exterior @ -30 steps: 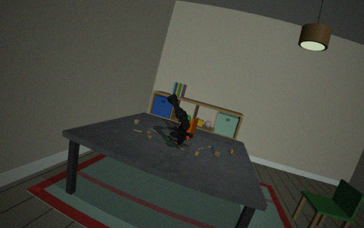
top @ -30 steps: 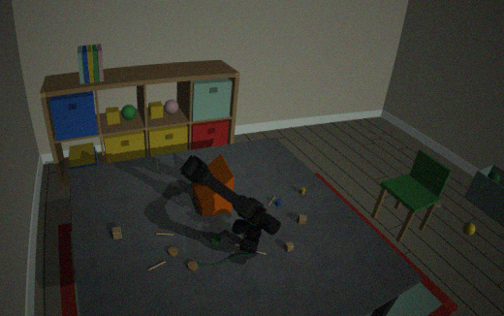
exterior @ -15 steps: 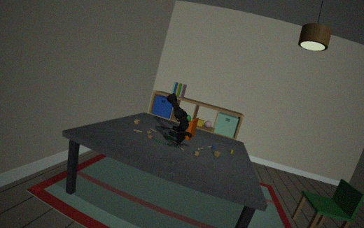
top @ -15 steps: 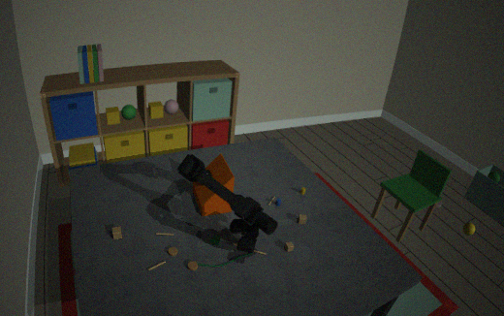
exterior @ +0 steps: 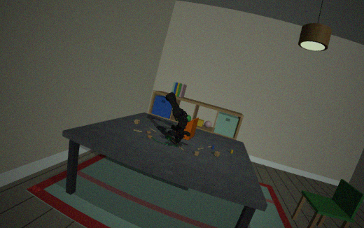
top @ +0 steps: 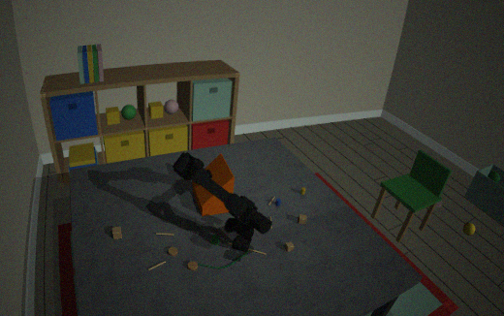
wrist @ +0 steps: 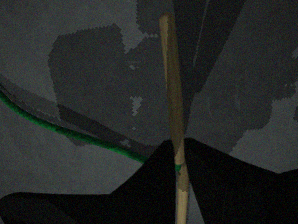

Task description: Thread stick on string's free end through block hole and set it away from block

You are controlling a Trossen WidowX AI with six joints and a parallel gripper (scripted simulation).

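Right now my gripper tip is 2 cm short of the loose stick, 4 cm to the right of it and 1 cm above it. From my gripper tip the other things lie so: green block (7 cm behind, 10 cm to the right); yellow piece (28 cm behind, 43 cm to the left).
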